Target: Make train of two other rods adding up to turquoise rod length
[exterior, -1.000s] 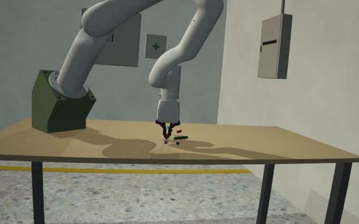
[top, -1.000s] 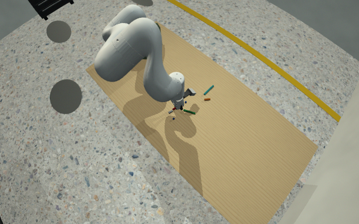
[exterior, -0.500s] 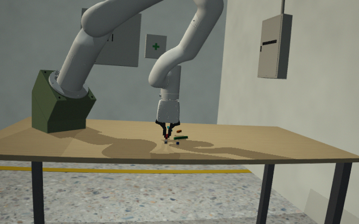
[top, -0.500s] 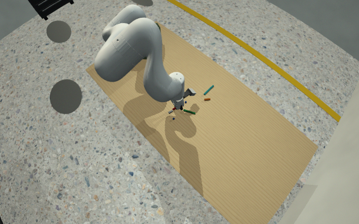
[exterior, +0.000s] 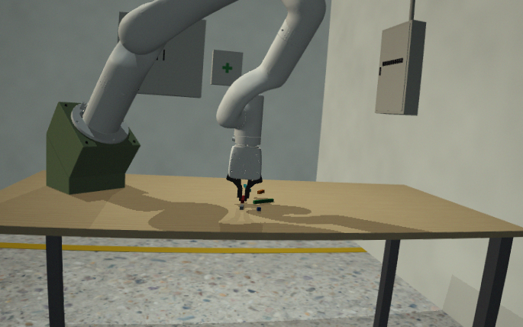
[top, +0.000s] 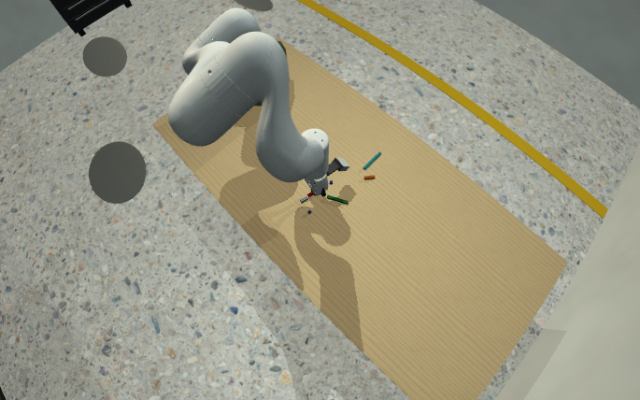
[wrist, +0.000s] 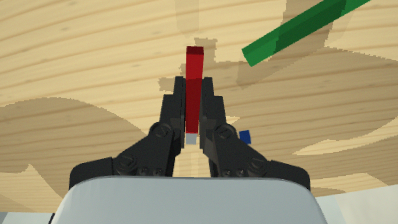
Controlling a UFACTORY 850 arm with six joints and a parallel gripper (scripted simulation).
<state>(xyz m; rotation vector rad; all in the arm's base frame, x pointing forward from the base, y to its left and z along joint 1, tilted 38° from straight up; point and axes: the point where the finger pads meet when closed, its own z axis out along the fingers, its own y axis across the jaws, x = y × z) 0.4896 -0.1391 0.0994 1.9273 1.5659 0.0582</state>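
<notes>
The red rod lies 20 mm below my hand. The rest, counted from my hand: grey rod (50 mm to the right, 30 mm below, 20 mm behind); then green rod (80 mm ahead, 30 mm to the left, 30 mm below); then orange rod (180 mm to the left, 120 mm ahead, 30 mm below).
</notes>
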